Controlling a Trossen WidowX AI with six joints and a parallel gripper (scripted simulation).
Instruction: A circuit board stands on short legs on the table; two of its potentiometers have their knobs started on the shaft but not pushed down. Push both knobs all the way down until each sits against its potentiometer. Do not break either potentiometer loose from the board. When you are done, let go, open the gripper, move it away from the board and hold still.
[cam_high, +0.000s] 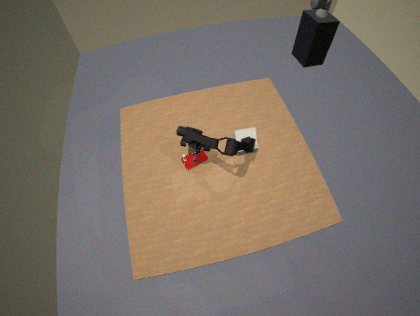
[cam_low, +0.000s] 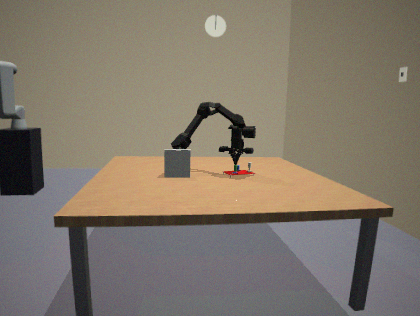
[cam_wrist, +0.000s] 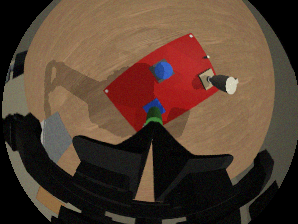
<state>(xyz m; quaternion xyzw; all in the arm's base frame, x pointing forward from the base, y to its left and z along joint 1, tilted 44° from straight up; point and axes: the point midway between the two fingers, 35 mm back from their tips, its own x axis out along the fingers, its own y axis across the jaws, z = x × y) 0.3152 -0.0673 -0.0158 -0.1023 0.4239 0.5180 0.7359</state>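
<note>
Now: gripper tip 20 mm above the green knob. The rest, counted from my gripper tip: grey knob: 90 mm ahead, 20 mm to the left.
</note>
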